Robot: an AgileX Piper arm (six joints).
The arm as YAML. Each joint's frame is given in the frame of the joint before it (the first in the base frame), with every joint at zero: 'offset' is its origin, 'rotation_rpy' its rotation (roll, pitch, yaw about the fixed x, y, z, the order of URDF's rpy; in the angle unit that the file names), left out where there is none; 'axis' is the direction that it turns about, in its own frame. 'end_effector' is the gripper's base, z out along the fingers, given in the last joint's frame.
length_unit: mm
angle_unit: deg
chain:
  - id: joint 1
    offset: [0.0, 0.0, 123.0]
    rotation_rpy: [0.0, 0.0, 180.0]
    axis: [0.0, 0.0, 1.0]
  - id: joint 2
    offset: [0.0, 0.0, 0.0]
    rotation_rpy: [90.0, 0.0, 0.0]
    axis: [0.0, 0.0, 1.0]
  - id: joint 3
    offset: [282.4, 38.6, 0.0]
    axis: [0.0, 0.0, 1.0]
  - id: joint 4
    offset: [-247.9, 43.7, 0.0]
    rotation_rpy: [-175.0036, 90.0, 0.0]
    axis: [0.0, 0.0, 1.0]
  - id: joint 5
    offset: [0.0, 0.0, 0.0]
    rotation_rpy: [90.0, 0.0, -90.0]
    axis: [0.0, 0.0, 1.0]
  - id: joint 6
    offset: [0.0, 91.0, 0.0]
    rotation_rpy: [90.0, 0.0, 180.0]
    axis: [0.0, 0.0, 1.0]
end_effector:
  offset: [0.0, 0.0, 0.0]
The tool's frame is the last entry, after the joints.
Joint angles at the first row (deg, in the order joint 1, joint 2, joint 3, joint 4, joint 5, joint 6):
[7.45 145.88 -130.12 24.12 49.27 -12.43]
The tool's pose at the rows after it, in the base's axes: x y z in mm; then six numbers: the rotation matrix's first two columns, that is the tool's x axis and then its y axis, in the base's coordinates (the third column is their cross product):
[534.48 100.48 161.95 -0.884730 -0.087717 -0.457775 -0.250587 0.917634 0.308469]
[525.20 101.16 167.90 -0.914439 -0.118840 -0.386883 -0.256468 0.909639 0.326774]
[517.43 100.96 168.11 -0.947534 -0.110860 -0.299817 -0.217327 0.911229 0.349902]
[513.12 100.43 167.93 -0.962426 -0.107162 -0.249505 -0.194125 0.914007 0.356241]
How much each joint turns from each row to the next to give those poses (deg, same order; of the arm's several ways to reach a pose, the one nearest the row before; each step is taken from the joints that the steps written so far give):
[0.00 -1.55 0.01 -0.23 6.13 0.00]
[0.00 -0.98 -0.01 -0.05 5.79 0.45]
[0.00 -0.28 0.00 -0.46 4.99 2.87]
[0.00 -0.12 0.00 -0.46 2.75 1.60]

